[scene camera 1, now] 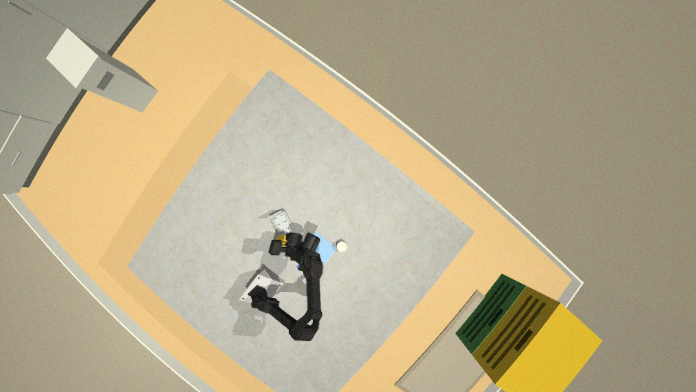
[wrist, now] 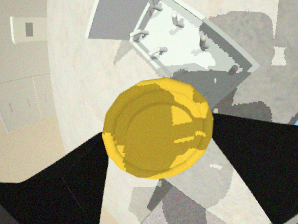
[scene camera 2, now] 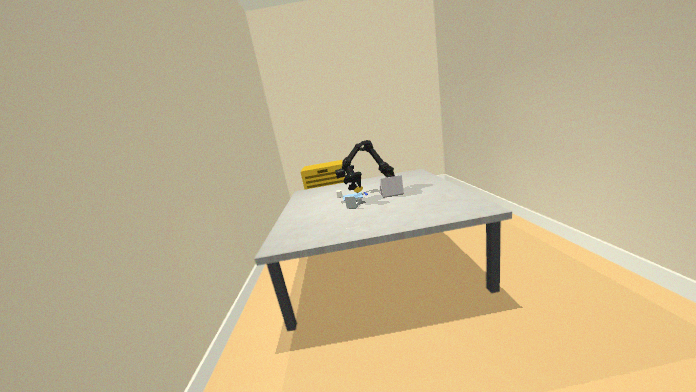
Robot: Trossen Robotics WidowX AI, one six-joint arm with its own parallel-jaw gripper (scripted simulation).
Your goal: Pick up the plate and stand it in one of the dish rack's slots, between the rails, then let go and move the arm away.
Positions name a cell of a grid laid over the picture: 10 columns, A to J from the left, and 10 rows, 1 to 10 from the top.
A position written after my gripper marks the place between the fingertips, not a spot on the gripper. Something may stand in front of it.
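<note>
So you can picture it from the wrist view: there's a yellow plate (wrist: F6), and it's my gripper (wrist: F6) that's holding it.
</note>
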